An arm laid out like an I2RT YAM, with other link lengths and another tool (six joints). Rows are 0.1 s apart.
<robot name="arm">
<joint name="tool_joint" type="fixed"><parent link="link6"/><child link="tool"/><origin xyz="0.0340 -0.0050 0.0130" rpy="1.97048 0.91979 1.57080"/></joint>
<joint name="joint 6" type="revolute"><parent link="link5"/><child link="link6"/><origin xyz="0.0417 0.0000 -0.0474" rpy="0.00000 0.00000 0.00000"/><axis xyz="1 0 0"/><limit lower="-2.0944" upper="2.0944"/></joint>
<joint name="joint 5" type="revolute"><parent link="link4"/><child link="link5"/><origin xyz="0.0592 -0.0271 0.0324" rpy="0.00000 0.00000 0.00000"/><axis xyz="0 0 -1"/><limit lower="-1.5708" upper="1.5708"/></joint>
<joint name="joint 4" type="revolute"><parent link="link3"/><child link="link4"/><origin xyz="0.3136 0.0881 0.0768" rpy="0.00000 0.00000 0.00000"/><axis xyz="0 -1 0"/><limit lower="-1.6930" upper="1.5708"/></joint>
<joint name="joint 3" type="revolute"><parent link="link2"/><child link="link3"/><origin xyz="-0.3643 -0.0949 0.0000" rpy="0.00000 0.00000 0.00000"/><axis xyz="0 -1 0"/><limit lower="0.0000" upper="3.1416"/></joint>
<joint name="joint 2" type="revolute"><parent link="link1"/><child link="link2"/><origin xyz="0.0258 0.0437 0.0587" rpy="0.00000 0.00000 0.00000"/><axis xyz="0 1 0"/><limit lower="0.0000" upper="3.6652"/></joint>
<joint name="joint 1" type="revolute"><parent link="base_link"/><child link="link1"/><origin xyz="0.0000 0.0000 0.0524" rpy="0.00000 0.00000 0.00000"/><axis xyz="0 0 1"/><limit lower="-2.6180" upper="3.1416"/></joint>
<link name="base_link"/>
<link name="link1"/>
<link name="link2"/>
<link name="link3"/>
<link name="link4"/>
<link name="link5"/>
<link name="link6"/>
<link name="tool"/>
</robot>
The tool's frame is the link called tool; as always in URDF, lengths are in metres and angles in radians.
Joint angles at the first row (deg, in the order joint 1, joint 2, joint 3, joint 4, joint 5, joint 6):
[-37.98 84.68 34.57 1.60 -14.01 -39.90]
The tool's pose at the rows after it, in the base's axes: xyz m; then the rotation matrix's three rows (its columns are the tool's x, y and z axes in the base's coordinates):
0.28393, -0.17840, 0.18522; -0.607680, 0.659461, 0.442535; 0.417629, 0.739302, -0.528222; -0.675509, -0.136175, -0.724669
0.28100, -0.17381, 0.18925; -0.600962, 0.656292, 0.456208; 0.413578, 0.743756, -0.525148; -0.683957, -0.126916, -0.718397
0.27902, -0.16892, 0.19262; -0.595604, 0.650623, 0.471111; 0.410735, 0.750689, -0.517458; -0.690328, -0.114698, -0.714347
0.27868, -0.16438, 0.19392; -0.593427, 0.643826, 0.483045; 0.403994, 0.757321, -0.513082; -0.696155, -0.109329, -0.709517
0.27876, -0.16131, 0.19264; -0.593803, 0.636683, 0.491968; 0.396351, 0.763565, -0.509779; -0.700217, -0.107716, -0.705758
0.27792, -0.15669, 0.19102; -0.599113, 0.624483, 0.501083; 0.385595, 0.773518, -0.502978; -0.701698, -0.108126, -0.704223
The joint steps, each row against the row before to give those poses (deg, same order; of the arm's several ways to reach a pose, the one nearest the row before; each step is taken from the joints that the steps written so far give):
[0.18 -1.03 -0.51 -0.10 -0.47 0.09]
[0.22 -1.41 -0.54 -0.17 -0.47 0.21]
[0.34 -1.19 -0.46 -0.19 -0.65 0.31]
[0.57 -0.67 -0.42 0.25 -0.22 0.18]
[0.40 -0.13 -0.49 0.66 -0.18 -0.08]
[0.52 -0.33 -0.63 0.33 -0.26 -0.33]

